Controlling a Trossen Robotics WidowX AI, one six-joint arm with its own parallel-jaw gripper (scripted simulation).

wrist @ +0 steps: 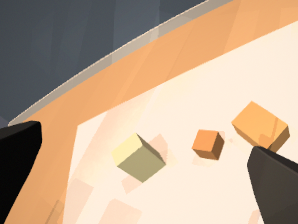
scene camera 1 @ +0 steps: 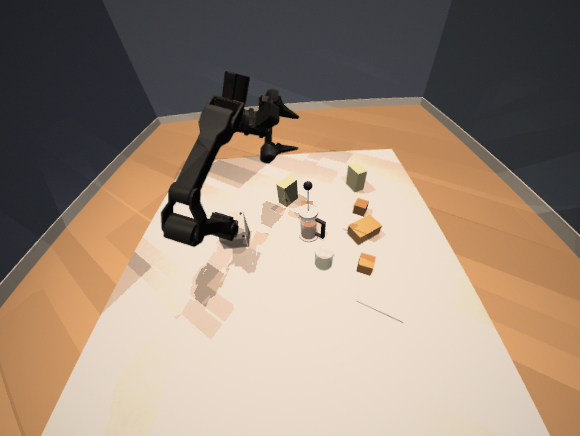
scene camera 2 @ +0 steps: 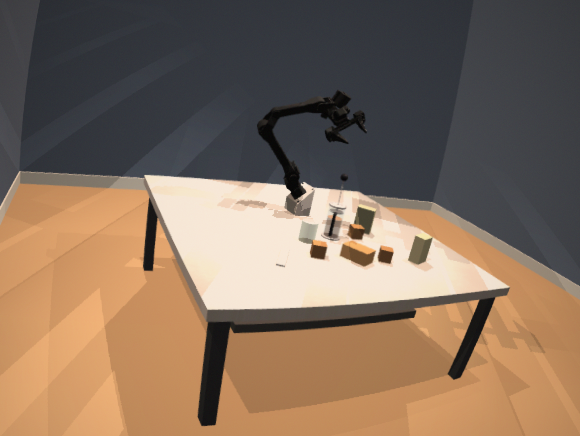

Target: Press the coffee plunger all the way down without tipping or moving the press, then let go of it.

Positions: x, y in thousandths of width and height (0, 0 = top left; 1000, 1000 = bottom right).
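Observation:
Open and holding nothing, the gripper (scene camera 1: 515, 306) appears in scene camera 2 as well, there the gripper (scene camera 2: 616, 315), and in the wrist view, there the gripper (wrist: 498, 654). The scene also has a glass coffee press (scene camera 1: 532, 490), visible again in the other scene view as the press (scene camera 2: 578, 497).

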